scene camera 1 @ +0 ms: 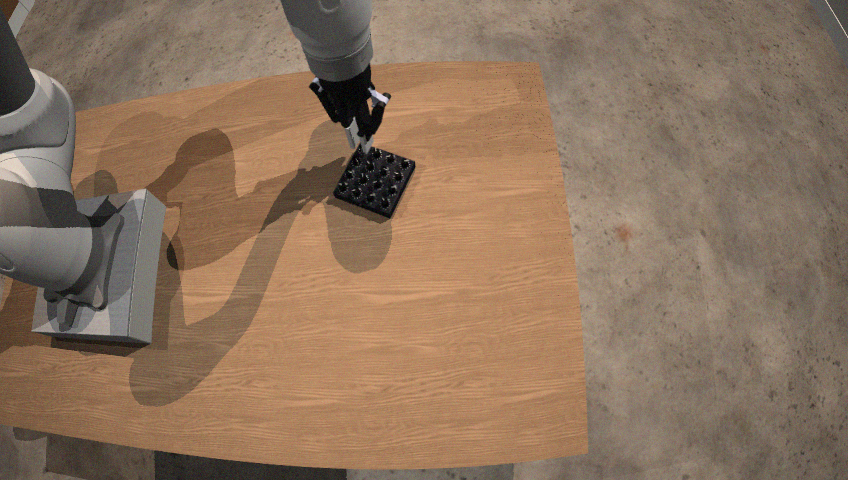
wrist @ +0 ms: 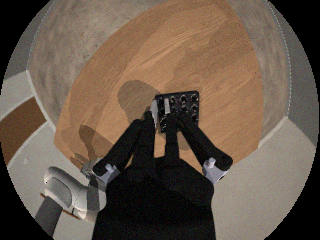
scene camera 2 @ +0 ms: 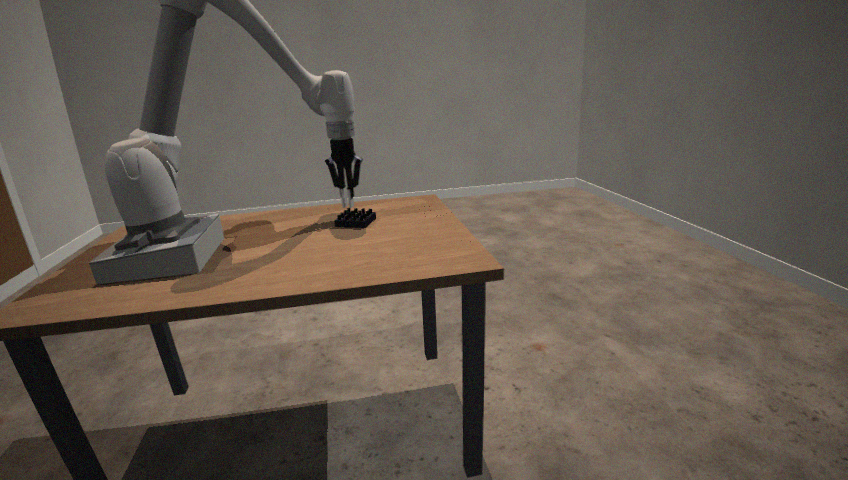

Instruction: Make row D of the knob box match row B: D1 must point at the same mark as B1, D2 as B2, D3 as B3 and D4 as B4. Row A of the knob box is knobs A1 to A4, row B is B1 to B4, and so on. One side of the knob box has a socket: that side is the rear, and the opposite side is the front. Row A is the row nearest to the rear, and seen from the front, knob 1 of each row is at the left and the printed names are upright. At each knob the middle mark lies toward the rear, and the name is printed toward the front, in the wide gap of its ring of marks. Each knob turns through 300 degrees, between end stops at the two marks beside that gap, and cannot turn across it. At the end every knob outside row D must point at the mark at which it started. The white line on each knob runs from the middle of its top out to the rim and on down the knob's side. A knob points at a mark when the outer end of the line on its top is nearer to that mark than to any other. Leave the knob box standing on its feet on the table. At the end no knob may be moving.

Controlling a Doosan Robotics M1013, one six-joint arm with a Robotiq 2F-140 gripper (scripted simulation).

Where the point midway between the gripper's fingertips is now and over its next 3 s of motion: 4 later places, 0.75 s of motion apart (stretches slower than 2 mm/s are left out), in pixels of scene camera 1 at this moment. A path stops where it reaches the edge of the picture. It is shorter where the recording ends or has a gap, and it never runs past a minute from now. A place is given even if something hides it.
My gripper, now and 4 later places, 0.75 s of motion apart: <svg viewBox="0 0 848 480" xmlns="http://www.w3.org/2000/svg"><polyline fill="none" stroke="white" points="362,144 362,147 361,143 358,132 350,98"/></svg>
